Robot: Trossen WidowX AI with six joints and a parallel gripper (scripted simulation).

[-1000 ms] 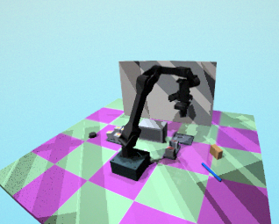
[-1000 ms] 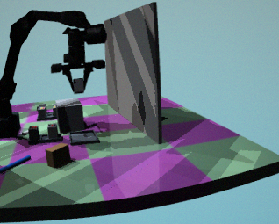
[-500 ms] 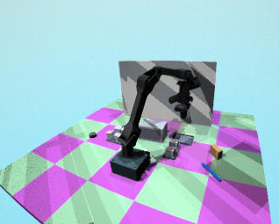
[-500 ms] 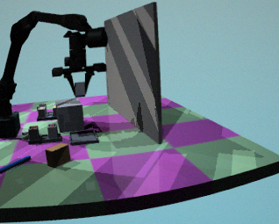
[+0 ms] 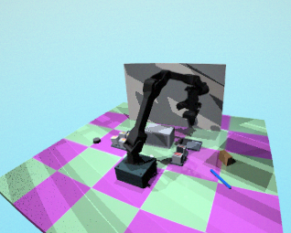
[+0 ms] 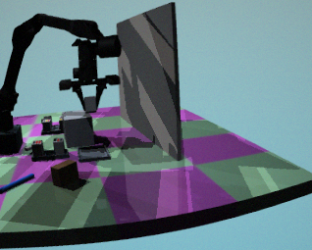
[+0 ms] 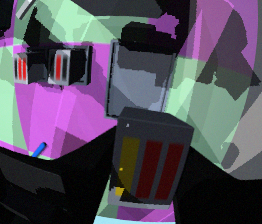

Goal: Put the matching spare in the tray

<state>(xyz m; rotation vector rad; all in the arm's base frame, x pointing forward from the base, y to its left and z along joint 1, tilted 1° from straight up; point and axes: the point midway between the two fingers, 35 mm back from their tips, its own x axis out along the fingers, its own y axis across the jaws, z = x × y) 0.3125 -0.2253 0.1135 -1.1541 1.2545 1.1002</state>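
The dark tray is 14 cm below my gripper tip and 1 cm behind it. The rest, counted from my gripper tip: spare: 3 cm above; brown box: 20 cm to the right, 12 cm below, 12 cm behind; grey mounted unit: 20 cm to the left, 9 cm below, 2 cm behind.
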